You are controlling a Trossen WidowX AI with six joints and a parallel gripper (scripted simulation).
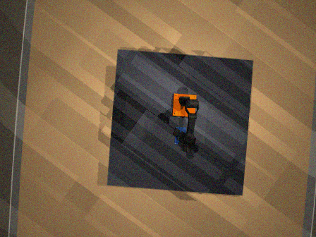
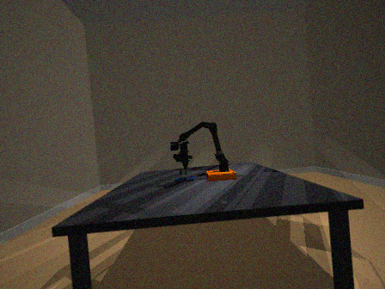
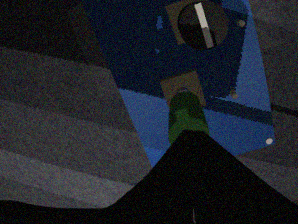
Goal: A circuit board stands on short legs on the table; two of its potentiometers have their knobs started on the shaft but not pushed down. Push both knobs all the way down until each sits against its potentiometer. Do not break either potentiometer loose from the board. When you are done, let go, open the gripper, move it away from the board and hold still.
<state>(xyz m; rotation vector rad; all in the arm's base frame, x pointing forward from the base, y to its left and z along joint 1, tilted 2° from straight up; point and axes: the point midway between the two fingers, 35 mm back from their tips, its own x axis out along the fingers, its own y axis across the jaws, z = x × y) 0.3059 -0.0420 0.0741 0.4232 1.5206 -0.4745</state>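
Right now the green knob is 2 cm below my gripper tip.
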